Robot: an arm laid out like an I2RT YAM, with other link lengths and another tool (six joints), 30 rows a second.
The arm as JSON. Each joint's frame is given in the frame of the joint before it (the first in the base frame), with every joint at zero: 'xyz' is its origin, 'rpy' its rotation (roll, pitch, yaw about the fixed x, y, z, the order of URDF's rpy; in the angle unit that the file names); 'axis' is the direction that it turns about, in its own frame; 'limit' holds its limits. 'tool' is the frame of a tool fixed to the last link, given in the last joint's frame.
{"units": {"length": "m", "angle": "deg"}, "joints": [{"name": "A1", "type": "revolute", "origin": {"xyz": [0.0, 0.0, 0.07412], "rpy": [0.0, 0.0, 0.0]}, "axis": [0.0, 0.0, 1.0], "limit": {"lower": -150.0, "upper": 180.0}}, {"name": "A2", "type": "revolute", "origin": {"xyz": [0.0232, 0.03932, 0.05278], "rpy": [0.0, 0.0, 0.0]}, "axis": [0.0, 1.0, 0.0], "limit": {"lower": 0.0, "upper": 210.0}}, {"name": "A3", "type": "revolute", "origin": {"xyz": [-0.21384, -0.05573, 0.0], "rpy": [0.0, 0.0, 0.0]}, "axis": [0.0, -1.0, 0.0], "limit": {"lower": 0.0, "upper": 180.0}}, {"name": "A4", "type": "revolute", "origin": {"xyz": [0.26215, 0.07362, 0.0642], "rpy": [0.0, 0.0, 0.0]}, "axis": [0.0, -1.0, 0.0], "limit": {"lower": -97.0, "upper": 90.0}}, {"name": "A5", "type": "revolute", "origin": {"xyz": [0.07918, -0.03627, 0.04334], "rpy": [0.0, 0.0, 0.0]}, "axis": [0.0, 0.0, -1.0], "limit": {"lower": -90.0, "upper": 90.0}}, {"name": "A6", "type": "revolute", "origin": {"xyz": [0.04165, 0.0, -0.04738], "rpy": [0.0, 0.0, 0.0]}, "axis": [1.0, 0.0, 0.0], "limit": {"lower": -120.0, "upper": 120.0}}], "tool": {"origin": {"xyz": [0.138, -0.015, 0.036], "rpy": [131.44, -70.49, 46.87]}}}
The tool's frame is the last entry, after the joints.
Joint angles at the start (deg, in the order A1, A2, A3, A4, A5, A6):
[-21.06, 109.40, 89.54, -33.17, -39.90, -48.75]
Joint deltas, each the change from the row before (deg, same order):
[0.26, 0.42, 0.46, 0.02, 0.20, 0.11]
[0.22, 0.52, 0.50, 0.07, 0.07, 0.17]
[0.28, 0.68, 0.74, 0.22, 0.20, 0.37]
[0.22, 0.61, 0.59, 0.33, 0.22, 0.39]
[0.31, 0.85, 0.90, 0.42, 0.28, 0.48]
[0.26, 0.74, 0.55, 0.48, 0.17, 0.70]
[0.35, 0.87, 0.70, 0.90, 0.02, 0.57]
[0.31, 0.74, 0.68, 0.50, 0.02, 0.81]
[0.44, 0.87, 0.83, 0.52, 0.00, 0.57]
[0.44, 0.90, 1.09, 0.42, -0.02, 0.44]
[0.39, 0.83, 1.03, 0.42, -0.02, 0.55]
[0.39, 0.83, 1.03, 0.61, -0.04, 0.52]
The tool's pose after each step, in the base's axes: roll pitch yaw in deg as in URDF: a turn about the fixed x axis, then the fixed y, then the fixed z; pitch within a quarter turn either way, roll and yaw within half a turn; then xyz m. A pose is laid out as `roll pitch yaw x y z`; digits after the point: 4 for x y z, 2 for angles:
158.11 -34.58 60.62 0.5326 -0.0431 0.1534
158.19 -34.60 60.65 0.5347 -0.0420 0.1526
158.14 -34.62 60.61 0.5380 -0.0412 0.1524
158.06 -34.64 60.50 0.5411 -0.0409 0.1518
157.87 -34.67 60.45 0.5455 -0.0404 0.1516
158.09 -34.85 60.05 0.5489 -0.0399 0.1500
157.70 -35.17 60.27 0.5538 -0.0385 0.1498
157.87 -35.54 59.98 0.5576 -0.0372 0.1494
157.79 -35.84 60.13 0.5619 -0.0345 0.1491
157.44 -36.14 60.52 0.5666 -0.0319 0.1502
157.18 -36.49 60.75 0.5711 -0.0296 0.1514
156.66 -36.88 61.18 0.5760 -0.0273 0.1533

